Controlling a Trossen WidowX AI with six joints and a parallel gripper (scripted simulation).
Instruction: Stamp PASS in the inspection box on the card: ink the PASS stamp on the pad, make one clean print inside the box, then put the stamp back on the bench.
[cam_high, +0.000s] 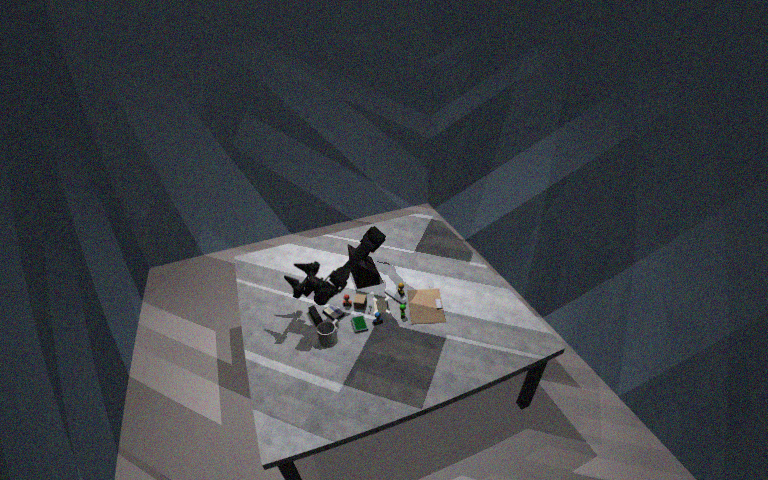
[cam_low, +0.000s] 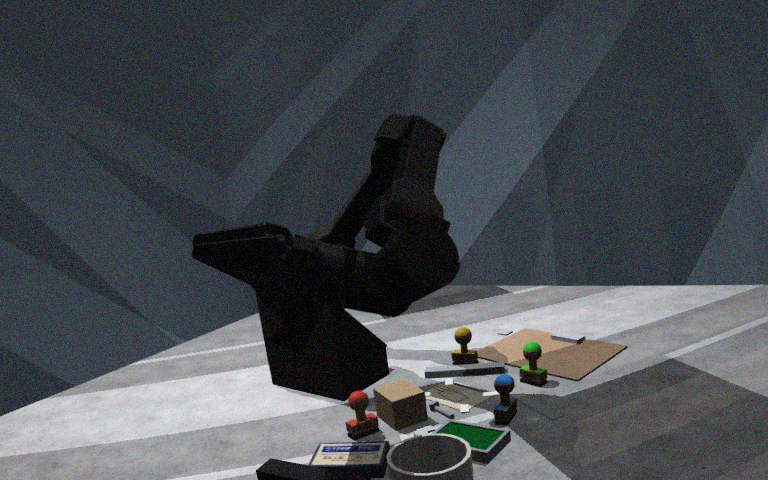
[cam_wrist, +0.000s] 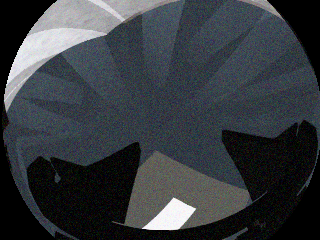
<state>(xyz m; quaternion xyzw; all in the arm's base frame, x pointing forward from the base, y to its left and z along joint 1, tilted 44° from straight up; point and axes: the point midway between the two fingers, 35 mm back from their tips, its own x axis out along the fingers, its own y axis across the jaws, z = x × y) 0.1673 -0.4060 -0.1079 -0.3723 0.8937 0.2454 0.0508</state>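
Right now my gripper tip is 43 cm to the right of the green-knobbed stamp, 29 cm above it and 19 cm short of it. Also, from my gripper tip: black bar: 29 cm below, 7 cm to the left, 3 cm ahead; labelled tin: 29 cm below, 15 cm to the left, 3 cm ahead; grey cup: 27 cm below, 17 cm ahead, 8 cm to the left.
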